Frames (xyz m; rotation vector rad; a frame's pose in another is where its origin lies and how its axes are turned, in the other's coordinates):
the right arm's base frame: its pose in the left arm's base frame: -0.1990 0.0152 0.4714 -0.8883 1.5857 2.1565
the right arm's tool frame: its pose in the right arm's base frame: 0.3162 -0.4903 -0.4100 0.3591 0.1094 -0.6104
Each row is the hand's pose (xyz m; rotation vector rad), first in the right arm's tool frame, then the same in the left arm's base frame.
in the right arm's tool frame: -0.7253 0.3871 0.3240 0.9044 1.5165 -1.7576
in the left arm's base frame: -0.2507 0.1407 0.5938 -1.8511 0.7497 -1.4666
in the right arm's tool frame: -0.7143 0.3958 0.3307 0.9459 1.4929 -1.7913
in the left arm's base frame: -0.2621 0.1460 0.5847 -1.8059 0.7230 -1.4883
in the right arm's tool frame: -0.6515 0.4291 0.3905 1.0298 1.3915 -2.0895
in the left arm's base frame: -0.3128 0.1982 0.5271 -1.6610 0.4337 -1.6085
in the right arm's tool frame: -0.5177 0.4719 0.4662 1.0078 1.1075 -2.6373
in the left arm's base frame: -0.3906 0.2591 0.4017 -1.4500 -0.1236 -1.6800
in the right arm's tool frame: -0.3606 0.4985 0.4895 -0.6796 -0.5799 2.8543
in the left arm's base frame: -0.4553 0.2661 0.2544 -1.2658 -0.7023 -1.5613
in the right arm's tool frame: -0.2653 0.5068 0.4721 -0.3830 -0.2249 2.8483
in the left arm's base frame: -0.4852 0.2393 0.1659 -1.1740 -1.0407 -1.3871
